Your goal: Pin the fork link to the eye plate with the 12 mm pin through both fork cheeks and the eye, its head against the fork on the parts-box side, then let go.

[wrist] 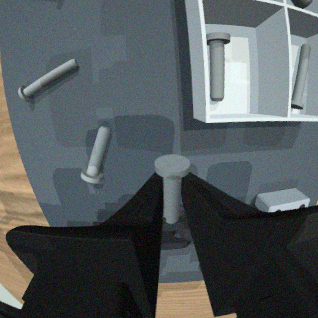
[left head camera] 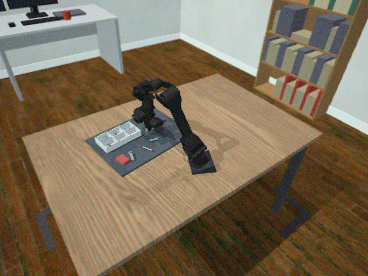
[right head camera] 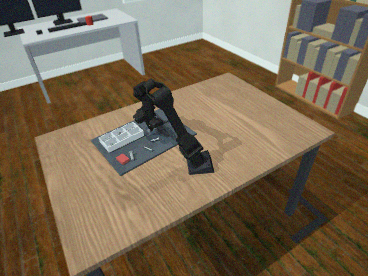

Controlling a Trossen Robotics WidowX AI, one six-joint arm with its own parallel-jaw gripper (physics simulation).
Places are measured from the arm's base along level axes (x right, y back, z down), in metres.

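Pixels of known places: gripper, fingertip midpoint: (wrist: 170, 176) (left head camera: 148, 130) (right head camera: 150, 130); arm's base at its link origin: (left head camera: 200, 161) (right head camera: 198, 161).
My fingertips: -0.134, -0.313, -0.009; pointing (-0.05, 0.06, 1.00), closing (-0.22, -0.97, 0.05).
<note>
Ahead of a thing's pixels: the offset from my fingertips to its middle, as dx, dy, dz. Level surfaces: height alone.
My gripper (left head camera: 148, 130) (right head camera: 150, 130) (wrist: 170, 176) is shut on a grey pin @[+0.010, -0.003, -0.006] (wrist: 172, 200). The pin is gripped just below its wide round head, and its shank points down and away from the camera. Below its tip in the wrist view lies a dark shape that I cannot make out. A light grey block @[+0.028, -0.122, +0.016] (wrist: 282, 201) with dark notches shows beside the right finger, partly hidden by it; I cannot tell whether it is part of the fork link or the eye plate. The white parts box @[-0.154, -0.035, +0.010] (left head camera: 125, 141) (right head camera: 122, 143) (wrist: 200, 95) stands on the dark mat @[dz +0.028] (right head camera: 145, 155) (wrist: 125, 60).
Two loose headed pins @[-0.052, +0.108, +0.022] (wrist: 50, 79) @[+0.002, +0.057, +0.021] (wrist: 97, 152) lie on the mat left of the gripper in the wrist view. More pins @[-0.076, -0.018, +0.019] (wrist: 217, 67) @[-0.097, -0.091, +0.020] (wrist: 301, 75) lie in box compartments. A red block @[-0.188, +0.132, +0.019] (left head camera: 122, 159) (right head camera: 122, 158) lies near the mat's front corner, beside another grey pin @[-0.142, +0.132, +0.018] (left head camera: 131, 156) (right head camera: 132, 155).
</note>
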